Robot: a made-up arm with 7 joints. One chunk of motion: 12 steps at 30 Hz.
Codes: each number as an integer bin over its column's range. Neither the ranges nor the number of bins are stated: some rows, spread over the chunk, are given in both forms.
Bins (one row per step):
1: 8 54 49 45 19 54 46
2: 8 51 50 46 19 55 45
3: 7 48 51 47 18 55 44
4: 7 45 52 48 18 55 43
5: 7 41 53 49 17 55 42
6: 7 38 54 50 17 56 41
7: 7 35 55 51 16 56 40
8: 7 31 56 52 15 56 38
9: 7 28 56 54 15 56 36
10: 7 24 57 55 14 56 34
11: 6 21 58 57 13 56 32
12: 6 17 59 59 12 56 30
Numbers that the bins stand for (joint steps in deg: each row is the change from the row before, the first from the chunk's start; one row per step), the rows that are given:
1: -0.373 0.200 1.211 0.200 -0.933 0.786 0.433
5: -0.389 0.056 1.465 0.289 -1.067 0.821 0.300
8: -0.389 -0.056 1.656 0.356 -1.200 0.856 0.167
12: -0.405 -0.211 1.846 0.511 -1.400 0.856 -0.100
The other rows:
2: -0.373 0.167 1.275 0.222 -0.933 0.821 0.400
3: -0.389 0.133 1.338 0.244 -1.000 0.821 0.367
4: -0.389 0.100 1.402 0.267 -1.000 0.821 0.333
6: -0.389 0.022 1.529 0.311 -1.067 0.856 0.267
7: -0.389 -0.011 1.592 0.333 -1.133 0.856 0.233
9: -0.389 -0.089 1.656 0.400 -1.200 0.856 0.100
10: -0.389 -0.133 1.719 0.422 -1.267 0.856 0.033
11: -0.405 -0.167 1.783 0.467 -1.333 0.856 -0.033

